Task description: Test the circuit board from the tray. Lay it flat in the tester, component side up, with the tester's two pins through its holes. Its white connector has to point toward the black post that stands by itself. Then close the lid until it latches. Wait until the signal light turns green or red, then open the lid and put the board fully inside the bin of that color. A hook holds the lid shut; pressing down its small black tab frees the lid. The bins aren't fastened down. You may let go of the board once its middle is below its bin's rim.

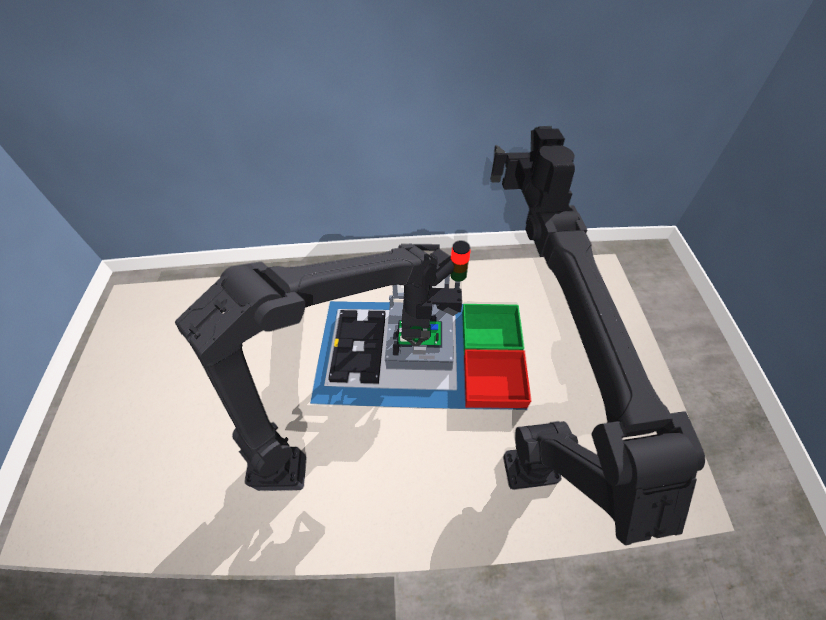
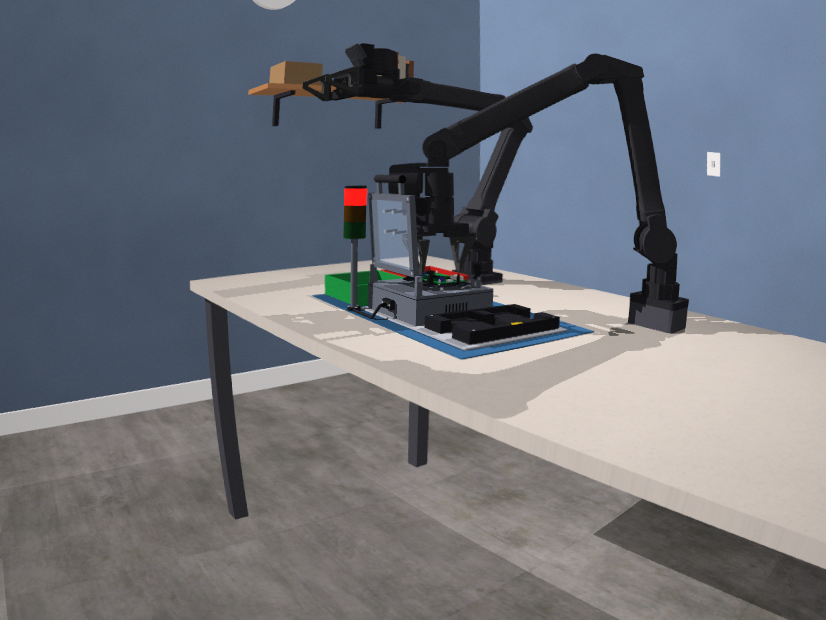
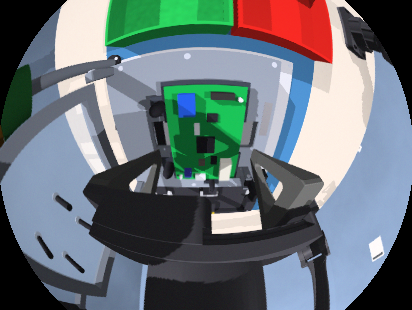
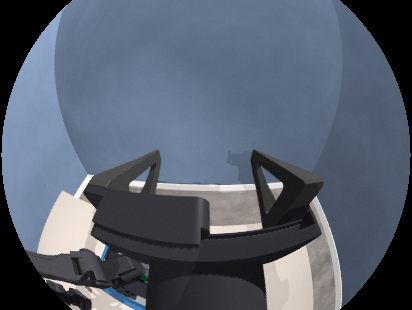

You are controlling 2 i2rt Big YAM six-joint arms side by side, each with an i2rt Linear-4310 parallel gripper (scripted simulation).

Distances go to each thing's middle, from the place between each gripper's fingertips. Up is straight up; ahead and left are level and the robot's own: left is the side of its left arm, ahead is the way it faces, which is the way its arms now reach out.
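From my left hand, the green circuit board [image 3: 205,122] is 1 cm to the right and 2 cm below. Counted from that same left hand, the clear lid [image 2: 393,228] is 1 cm to the right, 11 cm ahead and 9 cm above, while the green bin [image 1: 487,326] is 3 cm ahead, 21 cm to the right and 8 cm below, and the red bin [image 1: 495,376] is 12 cm behind, 20 cm to the right and 8 cm below. Going by its middle, the green circuit board is nearer to my left hand than to my right gripper.
My right gripper [image 2: 313,82] is 210 mm to the right of the clear lid, 70 mm past it and 310 mm above it. Going by their middles, the clear lid is the nearest to my right gripper of the things named here. Measured from my right hand, the green circuit board is 220 mm to the left, 180 mm behind and 420 mm below; the green bin is 10 mm to the left, 140 mm behind and 480 mm below; and the red bin is 20 mm to the left, 290 mm behind and 480 mm below.
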